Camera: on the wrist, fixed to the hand. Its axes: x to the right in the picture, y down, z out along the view.
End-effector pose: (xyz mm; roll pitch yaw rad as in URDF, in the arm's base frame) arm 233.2 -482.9 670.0 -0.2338 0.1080 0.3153
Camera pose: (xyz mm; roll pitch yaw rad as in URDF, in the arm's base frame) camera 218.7 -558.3 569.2 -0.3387 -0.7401 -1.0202
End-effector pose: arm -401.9 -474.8 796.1 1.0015 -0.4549 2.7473
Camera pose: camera -449.2 -537.7 696.9 0.4382 0.3705 1.4891
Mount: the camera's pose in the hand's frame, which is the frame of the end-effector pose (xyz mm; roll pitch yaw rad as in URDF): -26.1 -41.2 -116.9 -0.1571 -0.5281 -1.4566
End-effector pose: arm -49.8 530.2 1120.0 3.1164 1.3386 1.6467
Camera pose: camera -101.9 633.3 1172.1 -1.8717 0.2184 -2.5415
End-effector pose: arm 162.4 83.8 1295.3 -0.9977 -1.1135 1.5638
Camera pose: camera 283.1 97.2 1259.2 1.4495 -0.5554 -1.5284
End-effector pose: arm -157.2 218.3 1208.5 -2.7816 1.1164 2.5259
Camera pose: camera -237.2 278.1 1286.3 -2.1239 0.1635 -2.0759
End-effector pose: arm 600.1 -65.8 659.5 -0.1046 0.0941 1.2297
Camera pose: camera 638.0 -118.0 550.5 -0.2865 -0.6173 -0.1517
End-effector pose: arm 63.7 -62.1 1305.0 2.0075 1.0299 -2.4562
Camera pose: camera 144.1 -155.7 1333.6 -1.6099 0.6366 0.8021
